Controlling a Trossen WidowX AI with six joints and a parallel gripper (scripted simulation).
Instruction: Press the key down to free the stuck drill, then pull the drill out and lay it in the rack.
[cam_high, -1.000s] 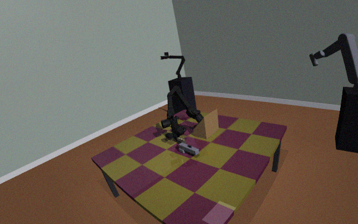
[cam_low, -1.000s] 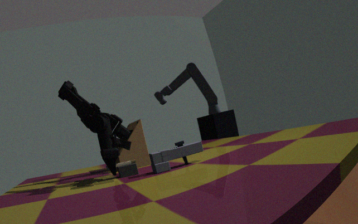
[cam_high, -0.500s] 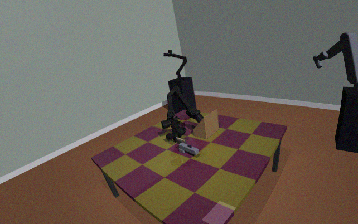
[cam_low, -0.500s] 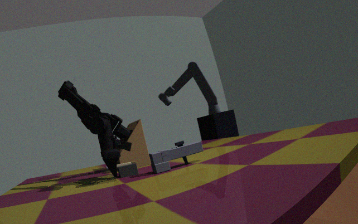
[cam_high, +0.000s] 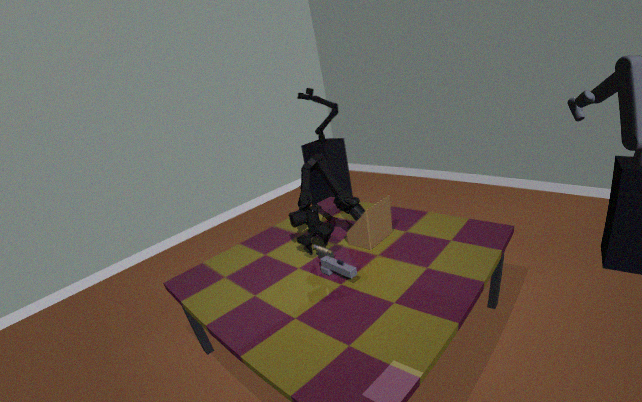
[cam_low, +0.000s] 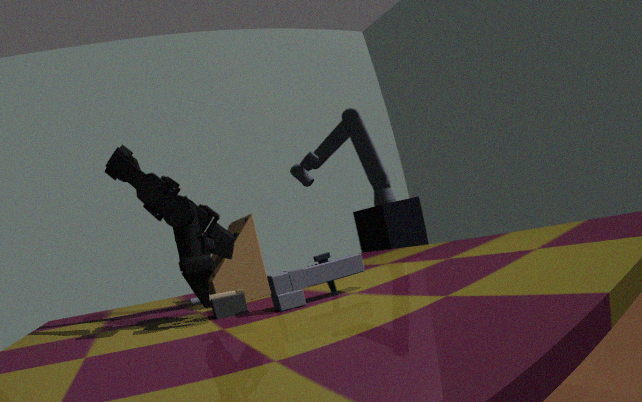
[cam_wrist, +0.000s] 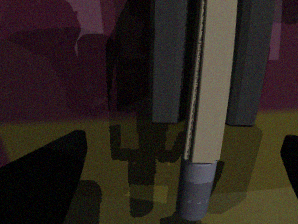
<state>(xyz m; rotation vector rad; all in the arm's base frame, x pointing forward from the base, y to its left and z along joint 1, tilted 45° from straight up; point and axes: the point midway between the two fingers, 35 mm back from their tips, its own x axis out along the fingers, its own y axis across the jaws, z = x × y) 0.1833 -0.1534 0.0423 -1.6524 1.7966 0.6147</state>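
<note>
My gripper tip is 1 cm short of the dark box, 5 cm to the right of it and 1 cm above it. The rest, counted from my gripper tip: dark key: 11 cm ahead, 23 cm to the left, 2 cm above.
</note>
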